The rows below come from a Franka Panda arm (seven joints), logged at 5 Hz.
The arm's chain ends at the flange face. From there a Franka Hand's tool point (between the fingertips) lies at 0.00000 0.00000 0.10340 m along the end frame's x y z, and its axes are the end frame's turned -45 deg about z.
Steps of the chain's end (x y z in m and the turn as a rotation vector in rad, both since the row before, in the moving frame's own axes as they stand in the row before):
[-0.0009, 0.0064, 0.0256, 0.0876, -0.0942, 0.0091]
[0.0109, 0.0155, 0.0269, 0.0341, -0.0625, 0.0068]
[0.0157, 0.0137, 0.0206, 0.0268, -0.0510, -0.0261]
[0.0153, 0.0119, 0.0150, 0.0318, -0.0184, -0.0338]
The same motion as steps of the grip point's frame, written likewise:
[-0.0056, -0.0094, 0.0247, 0.1286, -0.0047, 0.0091]
[-0.0053, 0.0116, 0.0266, 0.0683, -0.0201, 0.0068]
[-0.0004, 0.0151, 0.0204, 0.0550, -0.0171, -0.0261]
[0.0033, 0.0155, 0.0149, 0.0355, 0.0095, -0.0338]

